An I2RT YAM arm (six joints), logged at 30 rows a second.
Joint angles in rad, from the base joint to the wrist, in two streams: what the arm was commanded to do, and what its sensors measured. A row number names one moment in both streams.
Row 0, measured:
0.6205 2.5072 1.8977 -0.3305 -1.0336 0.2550
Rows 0 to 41, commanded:
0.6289 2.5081 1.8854 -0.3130 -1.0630 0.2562
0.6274 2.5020 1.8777 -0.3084 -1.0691 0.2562
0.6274 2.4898 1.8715 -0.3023 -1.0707 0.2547
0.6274 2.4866 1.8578 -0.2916 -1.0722 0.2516
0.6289 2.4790 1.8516 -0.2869 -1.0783 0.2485
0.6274 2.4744 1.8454 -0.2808 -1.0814 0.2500
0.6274 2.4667 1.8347 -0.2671 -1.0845 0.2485
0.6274 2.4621 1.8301 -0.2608 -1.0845 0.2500
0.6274 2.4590 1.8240 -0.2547 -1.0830 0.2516
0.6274 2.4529 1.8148 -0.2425 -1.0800 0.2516
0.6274 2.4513 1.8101 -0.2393 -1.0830 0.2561
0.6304 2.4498 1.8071 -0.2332 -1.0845 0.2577
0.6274 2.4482 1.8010 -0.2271 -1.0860 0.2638
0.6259 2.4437 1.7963 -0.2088 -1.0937 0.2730
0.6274 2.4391 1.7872 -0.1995 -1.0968 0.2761
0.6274 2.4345 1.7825 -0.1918 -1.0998 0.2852
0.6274 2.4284 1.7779 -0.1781 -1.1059 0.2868
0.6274 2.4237 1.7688 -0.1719 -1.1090 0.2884
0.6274 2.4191 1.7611 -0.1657 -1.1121 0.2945
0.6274 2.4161 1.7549 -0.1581 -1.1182 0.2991
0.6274 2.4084 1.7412 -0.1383 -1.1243 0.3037
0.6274 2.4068 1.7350 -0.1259 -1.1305 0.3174
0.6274 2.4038 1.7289 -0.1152 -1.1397 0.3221
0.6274 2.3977 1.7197 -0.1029 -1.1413 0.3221
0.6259 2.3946 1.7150 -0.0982 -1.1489 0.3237
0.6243 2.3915 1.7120 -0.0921 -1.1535 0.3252
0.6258 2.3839 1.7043 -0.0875 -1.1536 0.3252
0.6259 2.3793 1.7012 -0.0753 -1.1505 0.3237
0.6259 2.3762 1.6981 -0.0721 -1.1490 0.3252
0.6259 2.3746 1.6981 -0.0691 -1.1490 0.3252
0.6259 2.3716 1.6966 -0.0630 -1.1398 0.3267
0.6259 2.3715 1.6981 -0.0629 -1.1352 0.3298
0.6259 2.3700 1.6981 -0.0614 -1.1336 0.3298
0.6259 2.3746 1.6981 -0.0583 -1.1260 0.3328
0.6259 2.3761 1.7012 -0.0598 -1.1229 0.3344
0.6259 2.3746 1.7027 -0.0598 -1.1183 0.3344
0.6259 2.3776 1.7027 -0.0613 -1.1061 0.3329
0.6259 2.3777 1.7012 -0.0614 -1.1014 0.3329
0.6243 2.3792 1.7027 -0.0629 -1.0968 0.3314
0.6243 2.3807 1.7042 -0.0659 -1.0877 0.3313
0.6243 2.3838 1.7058 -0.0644 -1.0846 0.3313
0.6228 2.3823 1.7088 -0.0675 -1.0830 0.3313
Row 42, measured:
0.6151 2.4451 1.7084 -0.0906 -1.0943 0.3347
